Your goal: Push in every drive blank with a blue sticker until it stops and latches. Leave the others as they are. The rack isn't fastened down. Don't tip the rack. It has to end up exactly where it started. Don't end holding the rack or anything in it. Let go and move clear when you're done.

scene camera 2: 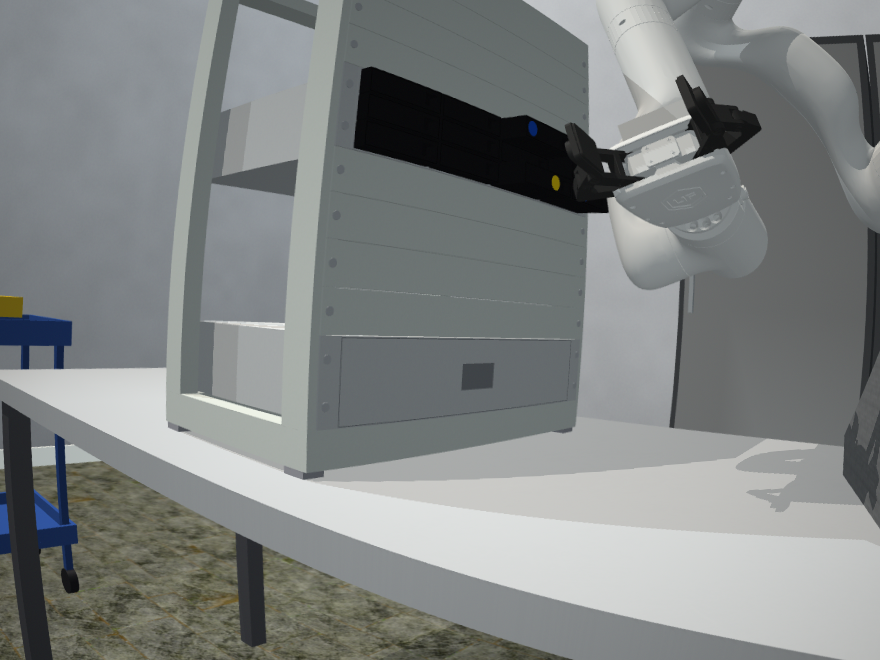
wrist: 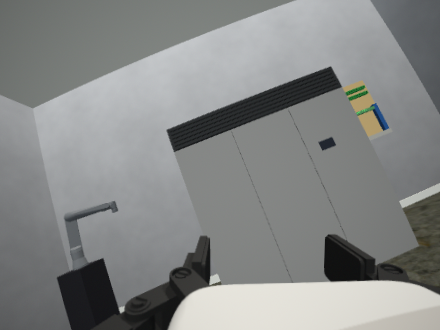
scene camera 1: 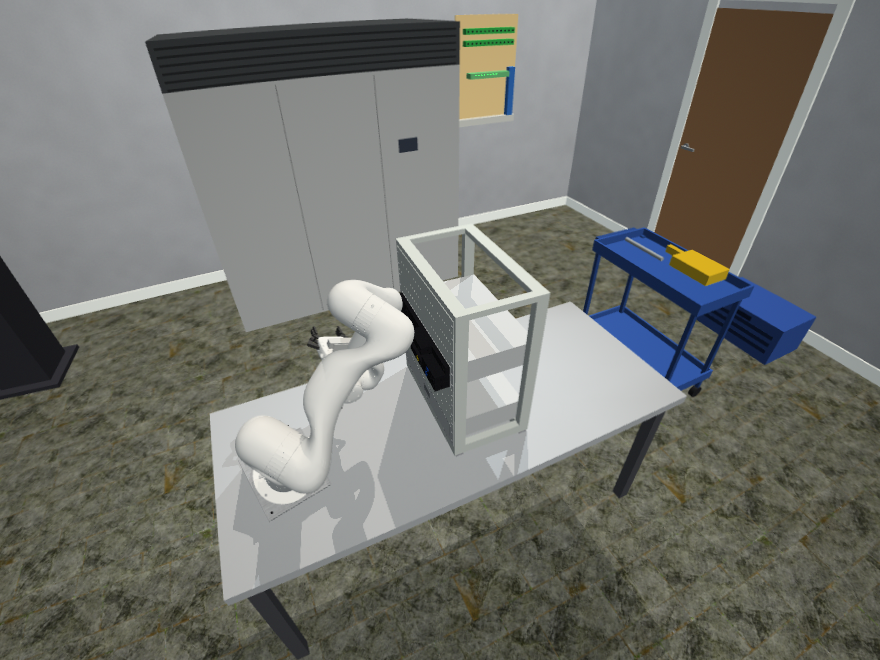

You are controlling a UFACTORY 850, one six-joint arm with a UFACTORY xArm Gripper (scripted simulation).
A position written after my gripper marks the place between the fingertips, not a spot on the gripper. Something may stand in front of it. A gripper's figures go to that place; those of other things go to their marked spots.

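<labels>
My gripper (scene camera 2: 628, 115) is 49 cm from the lens; a black drive blank (scene camera 2: 521, 177) is 82 cm from the lens. My gripper is nearer to the lens than the black drive blank.
</labels>
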